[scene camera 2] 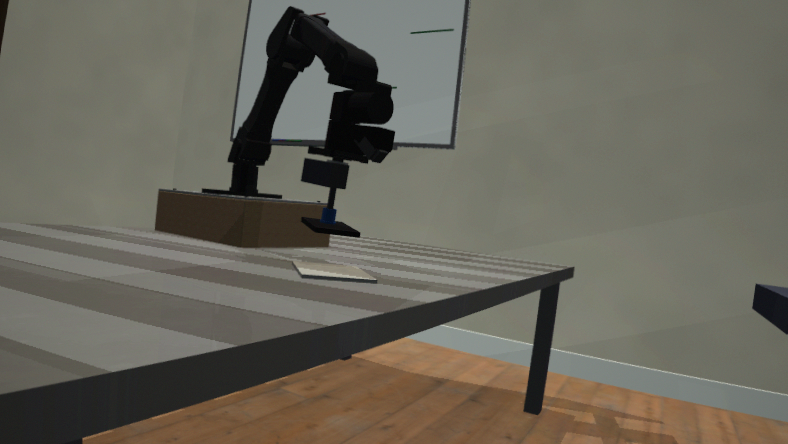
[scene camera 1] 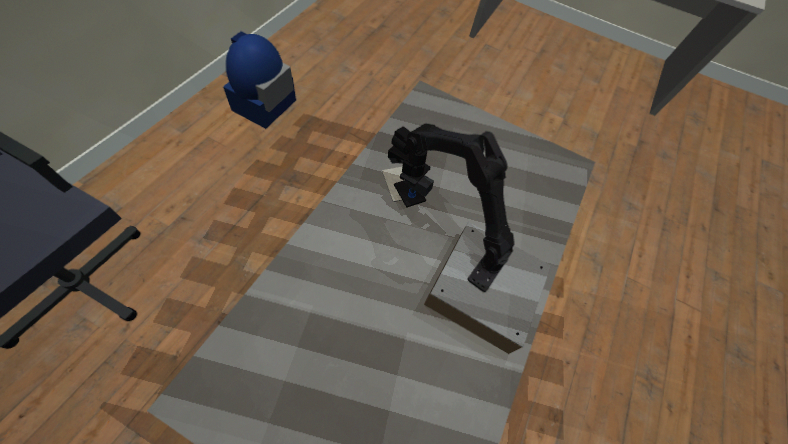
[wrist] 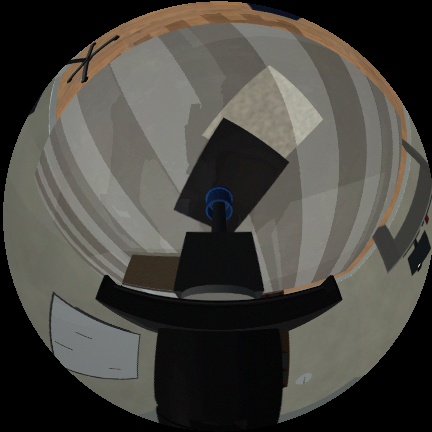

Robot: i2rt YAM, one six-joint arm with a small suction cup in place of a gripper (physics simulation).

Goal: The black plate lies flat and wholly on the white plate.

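Where they show: hand, tool point: (scene camera 1: 411, 196) (wrist: 218, 193); arm's base, link origin: (scene camera 2: 243, 195) (scene camera 1: 490, 265).
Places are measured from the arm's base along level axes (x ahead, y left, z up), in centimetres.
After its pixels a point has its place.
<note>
The black plate (scene camera 1: 404, 199) {x 38.5, y -3.7, z -3.2 cm} (scene camera 2: 341, 227) {x 41.8, y -7.8, z -3.6 cm} (wrist: 235, 165) {x 41.2, y -8.7, z -3.5 cm} hangs from my suction cup, raised above the table and roughly level. My gripper (scene camera 1: 411, 194) (scene camera 2: 328, 215) (wrist: 219, 204) {x 37.5, y -7.1, z -4.2 cm}, a blue suction cup, is shut on the black plate, off its centre toward one end in the wrist view. The white plate (scene camera 1: 393, 184) {x 48.2, y -11.0, z -10.4 cm} (scene camera 2: 334, 271) {x 48.0, y -14.8, z -10.4 cm} (wrist: 265, 110) {x 47.7, y -13.1, z -10.4 cm} lies flat on the table, apart from and below the black plate. In the wrist view the black plate covers one edge and corner of the white plate. In scene camera 1 the arm and the black plate hide part of it.
The striped grey table (scene camera 1: 341, 352) {x 21.7, y 50.6, z -11.0 cm} (scene camera 2: 181, 330) {x 68.4, y -53.0, z -11.0 cm} (wrist: 145, 190) {x 33.9, y 6.8, z -11.0 cm} bears the plates. The arm stands on a box-shaped base (scene camera 1: 468, 325) {x -5.3, y 19.4, z -6.8 cm} (scene camera 2: 286, 226) {x 12.7, y 4.1, z -6.0 cm} (wrist: 152, 271) {x 11.7, y 11.0, z -5.4 cm} with brown sides. A blue rounded object (scene camera 1: 253, 63) and a dark chair (scene camera 1: 49, 220) are beyond the table.
</note>
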